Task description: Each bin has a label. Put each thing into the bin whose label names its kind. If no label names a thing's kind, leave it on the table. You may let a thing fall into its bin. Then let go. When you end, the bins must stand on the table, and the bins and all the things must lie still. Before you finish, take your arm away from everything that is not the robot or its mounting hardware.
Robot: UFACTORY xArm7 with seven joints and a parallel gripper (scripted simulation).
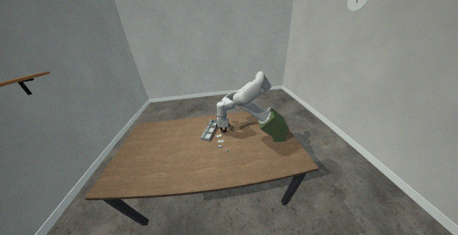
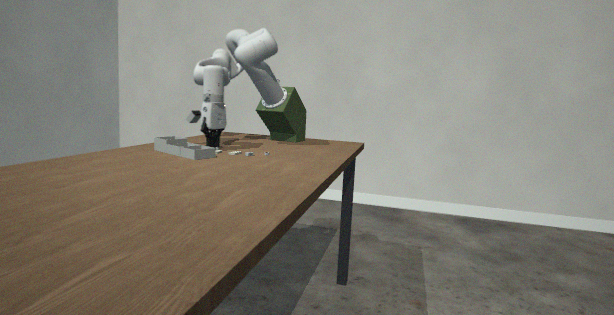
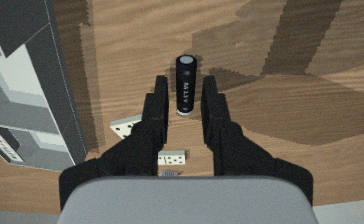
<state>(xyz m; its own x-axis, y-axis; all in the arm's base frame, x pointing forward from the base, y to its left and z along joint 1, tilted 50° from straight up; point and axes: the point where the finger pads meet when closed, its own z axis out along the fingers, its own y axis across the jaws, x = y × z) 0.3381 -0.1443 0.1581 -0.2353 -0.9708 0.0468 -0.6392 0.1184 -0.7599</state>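
Now: hand 20 mm above the black cylindrical battery. The rest, counted from my hand: white ring-shaped part 50 mm ahead, 220 mm to the left, 30 mm below; white domino 60 mm ahead, 30 mm to the left, 20 mm below; cream domino 60 mm ahead, 110 mm to the left, 20 mm below.
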